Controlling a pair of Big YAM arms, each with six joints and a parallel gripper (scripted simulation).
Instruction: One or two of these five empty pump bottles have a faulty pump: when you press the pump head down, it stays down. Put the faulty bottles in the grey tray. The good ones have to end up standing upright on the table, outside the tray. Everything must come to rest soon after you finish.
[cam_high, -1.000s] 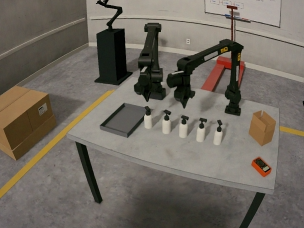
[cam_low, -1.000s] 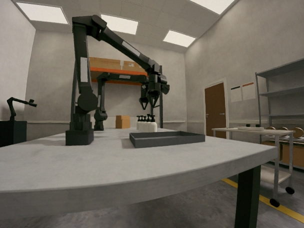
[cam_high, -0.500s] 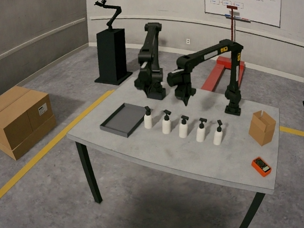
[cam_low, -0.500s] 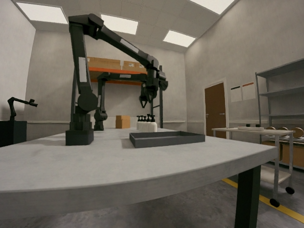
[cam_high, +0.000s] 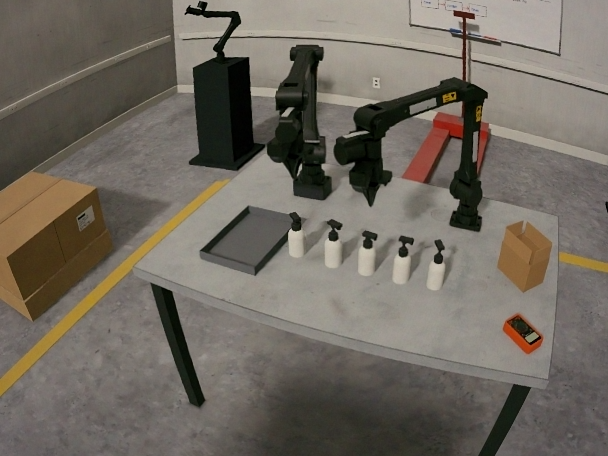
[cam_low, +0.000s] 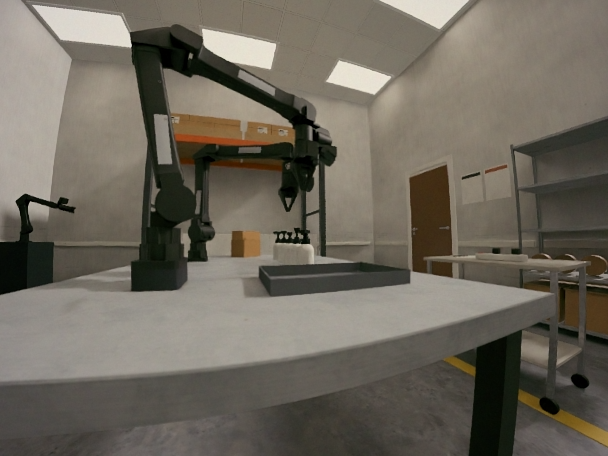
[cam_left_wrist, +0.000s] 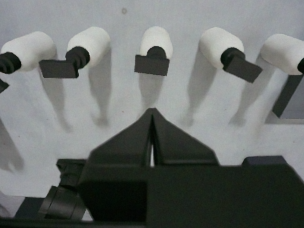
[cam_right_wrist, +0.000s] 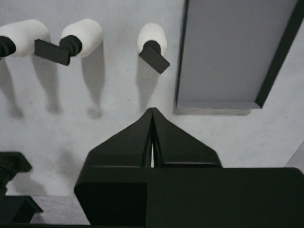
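My right hand is 25 cm above the grey tray and 16 cm to the left of it. From my right hand the other things lie so: orange multimeter (75 cm to the left, 24 cm below, 18 cm ahead).
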